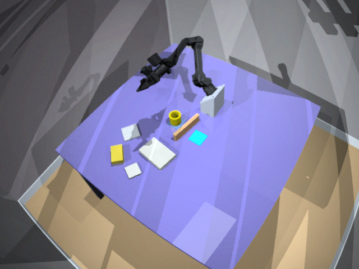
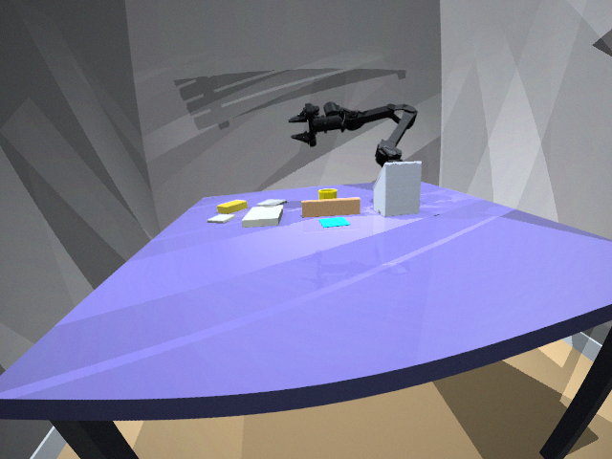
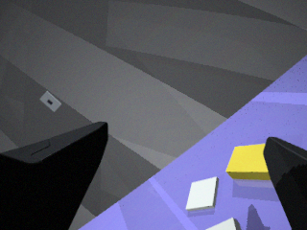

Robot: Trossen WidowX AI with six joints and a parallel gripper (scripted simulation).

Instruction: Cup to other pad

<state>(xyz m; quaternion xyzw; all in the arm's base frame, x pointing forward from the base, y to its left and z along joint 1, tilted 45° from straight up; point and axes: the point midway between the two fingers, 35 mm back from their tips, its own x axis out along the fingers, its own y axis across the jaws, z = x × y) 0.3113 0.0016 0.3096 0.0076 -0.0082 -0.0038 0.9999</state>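
My gripper tip is now 280 mm above the yellow cup, 130 mm past it and 120 mm to the right of it. The rest, counted from my gripper tip: wooden bar 290 mm below, 210 mm to the left, 120 mm behind; light blue pad 320 mm below, 130 mm behind, 120 mm to the left; dark blue marble 300 mm below, 120 mm to the left, 110 mm behind.
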